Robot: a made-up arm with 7 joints.
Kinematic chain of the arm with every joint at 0, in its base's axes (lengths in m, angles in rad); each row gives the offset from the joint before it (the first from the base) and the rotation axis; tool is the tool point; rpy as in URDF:
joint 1: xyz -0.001 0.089 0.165 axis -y
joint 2: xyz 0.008 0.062 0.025 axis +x
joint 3: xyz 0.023 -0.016 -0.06 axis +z
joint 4: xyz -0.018 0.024 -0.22 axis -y
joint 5: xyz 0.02 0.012 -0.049 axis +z
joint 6: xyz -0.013 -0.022 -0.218 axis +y
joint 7: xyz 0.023 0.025 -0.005 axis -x
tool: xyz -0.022 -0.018 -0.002 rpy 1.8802 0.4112 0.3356
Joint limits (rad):
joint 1: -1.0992..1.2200
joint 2: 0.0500..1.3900
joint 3: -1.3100..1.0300
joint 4: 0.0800..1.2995
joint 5: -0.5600..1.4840
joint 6: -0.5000..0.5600
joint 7: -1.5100..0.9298
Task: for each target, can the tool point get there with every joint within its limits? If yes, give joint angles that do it. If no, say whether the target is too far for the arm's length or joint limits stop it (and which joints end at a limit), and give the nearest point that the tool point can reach.
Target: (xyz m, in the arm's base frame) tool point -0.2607 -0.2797 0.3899
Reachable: no: joint limits stop it (at a limit: joint 1, joint 2, joint 3, joint 4, joint 5, joint 6) | nearest point -0.2322 -0.0975 -0.0783 | short by 0.503 m
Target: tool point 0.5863 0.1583 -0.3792
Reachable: no: too far | nearest point 0.4020 0.1609 -0.2084 | short by 0.251 m
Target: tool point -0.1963 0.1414 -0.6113
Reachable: no: too far | nearest point -0.1350 0.1544 -0.3676 | short by 0.252 m
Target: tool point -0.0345 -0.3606 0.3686
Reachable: no: joint limits stop it (at a limit: joint 1, joint 2, joint 3, joint 4, joint 5) | nearest point 0.3311 -0.0912 0.1722 | short by 0.495 m
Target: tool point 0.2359 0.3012 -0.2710
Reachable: yes | joints 0.2458 0.3356 -0.2876 0.3233 0.9375 -0.2897 0.2675
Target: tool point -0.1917 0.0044 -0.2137
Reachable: yes | joints -0.8602 0.1780 -1.1013 1.1820 -0.2330 0.3364 -0.2375
